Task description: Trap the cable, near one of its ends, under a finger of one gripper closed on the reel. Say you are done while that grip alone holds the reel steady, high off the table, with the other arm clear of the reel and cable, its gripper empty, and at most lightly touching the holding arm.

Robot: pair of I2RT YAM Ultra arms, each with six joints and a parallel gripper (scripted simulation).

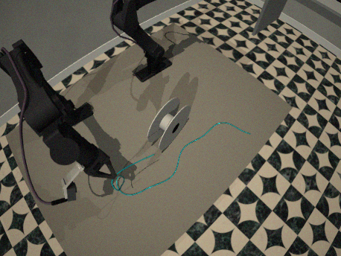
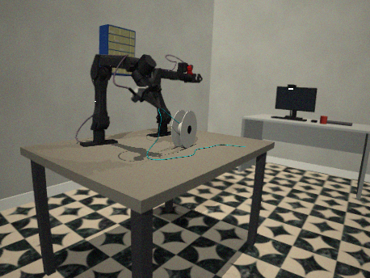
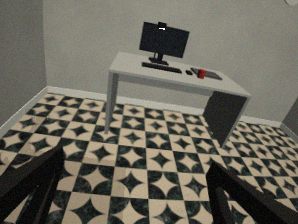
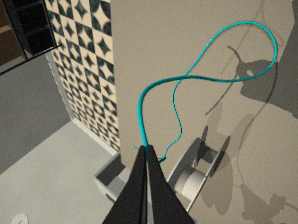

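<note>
My left gripper is now 38 cm short of the white reel, 54 cm to the left of it and 30 cm above it.
</note>
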